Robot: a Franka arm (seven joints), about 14 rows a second.
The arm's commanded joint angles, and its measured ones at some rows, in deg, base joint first. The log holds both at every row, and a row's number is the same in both.
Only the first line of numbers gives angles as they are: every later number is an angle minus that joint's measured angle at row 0.
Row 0, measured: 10.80, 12.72, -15.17, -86.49, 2.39, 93.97, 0.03
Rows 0 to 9, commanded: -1.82, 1.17, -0.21, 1.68, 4.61, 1.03, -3.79; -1.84, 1.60, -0.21, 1.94, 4.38, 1.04, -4.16; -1.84, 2.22, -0.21, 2.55, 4.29, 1.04, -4.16; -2.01, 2.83, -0.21, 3.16, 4.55, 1.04, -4.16; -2.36, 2.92, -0.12, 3.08, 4.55, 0.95, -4.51; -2.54, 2.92, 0.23, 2.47, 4.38, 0.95, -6.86; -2.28, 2.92, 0.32, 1.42, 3.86, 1.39, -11.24; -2.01, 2.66, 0.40, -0.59, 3.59, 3.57, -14.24; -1.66, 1.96, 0.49, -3.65, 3.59, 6.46, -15.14; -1.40, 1.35, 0.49, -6.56, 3.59, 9.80, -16.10
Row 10, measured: -1.68, 2.59, 0.30, -1.61, 3.30, 4.98, -12.94
